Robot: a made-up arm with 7 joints. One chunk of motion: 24 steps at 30 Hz.
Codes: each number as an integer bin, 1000 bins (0 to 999) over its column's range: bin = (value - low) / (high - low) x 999, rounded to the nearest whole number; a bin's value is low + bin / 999 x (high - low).
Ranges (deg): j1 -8..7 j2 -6..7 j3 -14..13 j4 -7..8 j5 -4..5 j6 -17..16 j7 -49..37
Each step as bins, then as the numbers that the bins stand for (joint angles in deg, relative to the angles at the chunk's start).
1 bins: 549 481 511 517 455 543 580
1 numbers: 0.24 0.26 -0.19 0.76 0.10 0.94 0.93
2 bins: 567 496 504 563 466 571 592
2 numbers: 0.51 0.45 -0.38 1.45 0.20 1.86 1.96
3 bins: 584 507 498 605 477 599 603
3 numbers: 0.77 0.60 -0.54 2.08 0.30 2.79 2.91
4 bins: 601 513 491 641 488 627 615
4 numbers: 1.02 0.68 -0.73 2.62 0.40 3.71 3.94
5 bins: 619 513 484 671 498 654 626
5 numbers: 1.29 0.68 -0.92 3.08 0.49 4.60 4.89
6 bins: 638 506 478 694 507 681 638
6 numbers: 1.58 0.58 -1.08 3.42 0.57 5.50 5.92
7 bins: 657 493 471 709 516 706 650
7 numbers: 1.86 0.42 -1.27 3.65 0.65 6.32 6.96
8 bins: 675 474 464 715 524 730 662
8 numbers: 2.14 0.17 -1.46 3.74 0.72 7.11 7.99
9 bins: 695 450 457 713 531 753 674
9 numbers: 2.44 -0.14 -1.65 3.71 0.78 7.87 9.02
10 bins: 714 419 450 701 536 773 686
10 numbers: 2.72 -0.55 -1.84 3.53 0.83 8.53 10.06
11 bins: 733 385 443 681 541 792 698
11 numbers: 3.01 -0.99 -2.03 3.23 0.87 9.16 11.09
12 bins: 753 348 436 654 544 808 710
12 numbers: 3.31 -1.47 -2.22 2.82 0.90 9.69 12.12
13 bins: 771 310 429 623 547 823 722
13 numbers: 3.58 -1.97 -2.41 2.35 0.93 10.19 13.15
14 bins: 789 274 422 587 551 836 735
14 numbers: 3.85 -2.43 -2.59 1.81 0.96 10.62 14.27
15 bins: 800 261 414 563 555 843 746
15 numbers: 4.01 -2.60 -2.81 1.45 1.00 10.85 15.22
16 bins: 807 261 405 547 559 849 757
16 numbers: 4.12 -2.60 -3.05 1.21 1.04 11.05 16.17
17 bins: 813 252 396 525 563 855 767
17 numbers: 4.21 -2.72 -3.30 0.88 1.07 11.24 17.03
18 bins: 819 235 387 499 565 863 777
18 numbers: 4.30 -2.94 -3.54 0.49 1.09 11.51 17.89
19 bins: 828 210 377 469 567 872 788
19 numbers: 4.43 -3.27 -3.81 0.04 1.11 11.80 18.84
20 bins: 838 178 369 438 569 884 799
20 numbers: 4.58 -3.68 -4.03 -0.42 1.13 12.20 19.78
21 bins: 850 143 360 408 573 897 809
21 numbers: 4.76 -4.14 -4.27 -0.87 1.16 12.63 20.64
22 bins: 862 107 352 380 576 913 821
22 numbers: 4.94 -4.61 -4.49 -1.29 1.19 13.16 21.68
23 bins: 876 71 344 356 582 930 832
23 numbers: 5.15 -5.08 -4.70 -1.65 1.24 13.72 22.62
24 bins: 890 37 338 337 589 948 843
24 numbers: 5.36 -5.52 -4.86 -1.94 1.31 14.32 23.57
